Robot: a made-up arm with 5 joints.
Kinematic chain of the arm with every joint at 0, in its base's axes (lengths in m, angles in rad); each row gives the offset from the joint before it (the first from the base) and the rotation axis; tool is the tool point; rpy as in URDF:
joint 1: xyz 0 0 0.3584 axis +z
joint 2: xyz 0 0 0 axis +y
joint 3: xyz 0.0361 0 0.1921 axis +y
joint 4: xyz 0.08 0 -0.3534 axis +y
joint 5: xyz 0.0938 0 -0.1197 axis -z
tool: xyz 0 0 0 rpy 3.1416 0 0
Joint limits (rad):
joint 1: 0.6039..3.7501
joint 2: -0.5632..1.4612
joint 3: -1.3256..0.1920
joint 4: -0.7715..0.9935
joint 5: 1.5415..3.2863
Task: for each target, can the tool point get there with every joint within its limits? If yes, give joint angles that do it. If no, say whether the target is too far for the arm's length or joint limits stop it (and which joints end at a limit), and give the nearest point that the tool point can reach.
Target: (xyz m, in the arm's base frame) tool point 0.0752 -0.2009 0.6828
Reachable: no: joint limits stop it (at a limit: joint 1, joint 2, joint 4) | nearest point -0.1786 -0.1244 0.8703 | short by 0.325 m
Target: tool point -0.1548 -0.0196 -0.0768
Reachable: yes | joints 3.2676 1.1623 -0.6347 -0.3725 1.9214
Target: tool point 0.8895 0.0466 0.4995
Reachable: no: too far | nearest point 0.4781 0.3299 0.4664 | short by 0.501 m
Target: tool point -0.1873 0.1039 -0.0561
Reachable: yes | joints 2.6352 0.8796 -0.8162 0.6957 2.9596
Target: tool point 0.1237 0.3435 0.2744
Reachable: yes | joints 1.2253 -0.3072 -0.1823 -0.3923 1.9425
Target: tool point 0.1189 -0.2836 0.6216
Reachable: no: joint limits stop it (at a limit: joint 2, joint 3, joint 4) | nearest point 0.1173 -0.2797 0.3537 | short by 0.268 m
